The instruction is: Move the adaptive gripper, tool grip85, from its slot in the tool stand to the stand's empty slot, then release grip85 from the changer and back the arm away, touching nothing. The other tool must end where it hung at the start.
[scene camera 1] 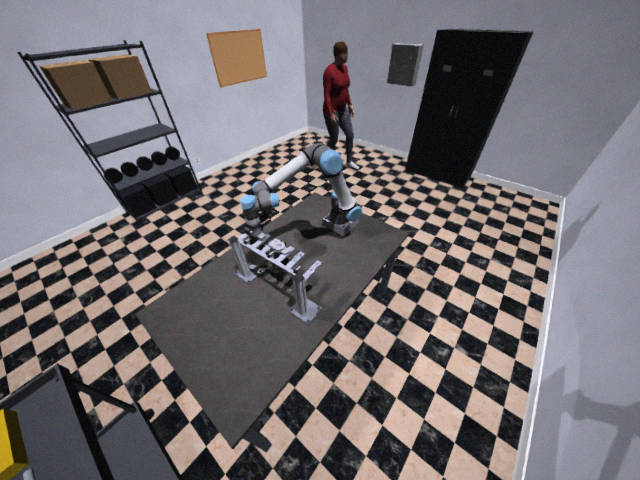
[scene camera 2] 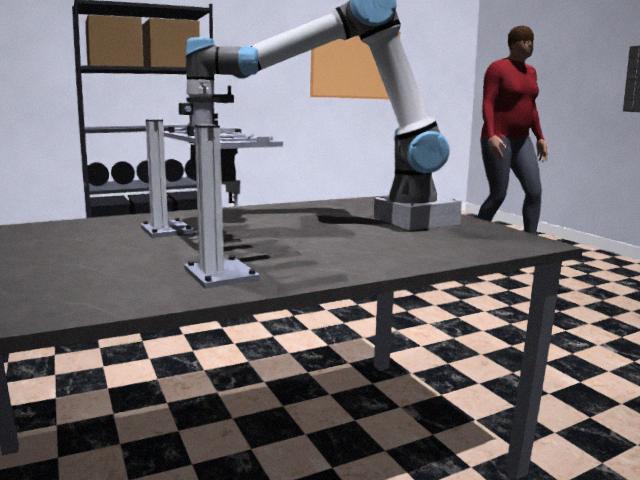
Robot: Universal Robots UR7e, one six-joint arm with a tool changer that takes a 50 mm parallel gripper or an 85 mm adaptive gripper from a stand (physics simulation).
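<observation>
The tool stand has two posts and a row of slots on top. The arm's wrist and changer are upright, low over the stand's end farthest from scene camera 2. The adaptive gripper grip85 is mostly hidden behind the near post in scene camera 2, where a dark sliver shows under the rail; its fingers cannot be made out, nor whether the changer is locked to it. The other tool, the parallel gripper, hangs down in a middle slot, apart from the arm.
The stand and the arm's base are on the dark table. A person in red is behind the table. A shelf rack is against the wall, beyond the stand.
</observation>
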